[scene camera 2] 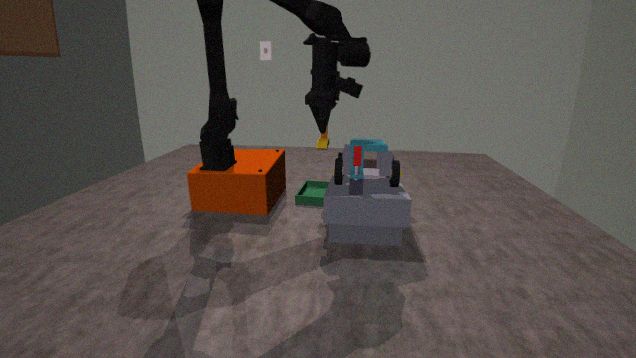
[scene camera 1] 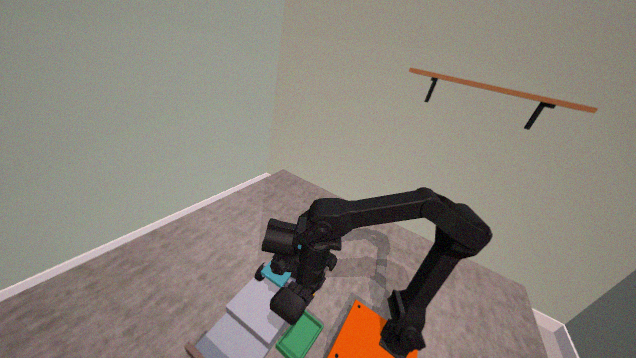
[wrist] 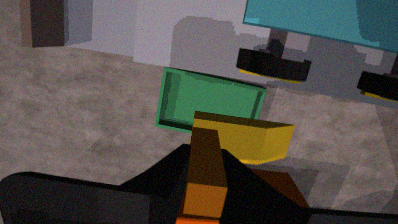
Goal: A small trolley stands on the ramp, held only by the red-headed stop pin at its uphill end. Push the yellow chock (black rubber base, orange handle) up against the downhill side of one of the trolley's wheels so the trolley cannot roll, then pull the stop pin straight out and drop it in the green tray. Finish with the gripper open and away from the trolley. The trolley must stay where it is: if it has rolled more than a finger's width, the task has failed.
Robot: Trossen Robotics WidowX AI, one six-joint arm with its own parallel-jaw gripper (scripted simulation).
Labels:
gripper: holds a yellow chock (wrist: 253,141)

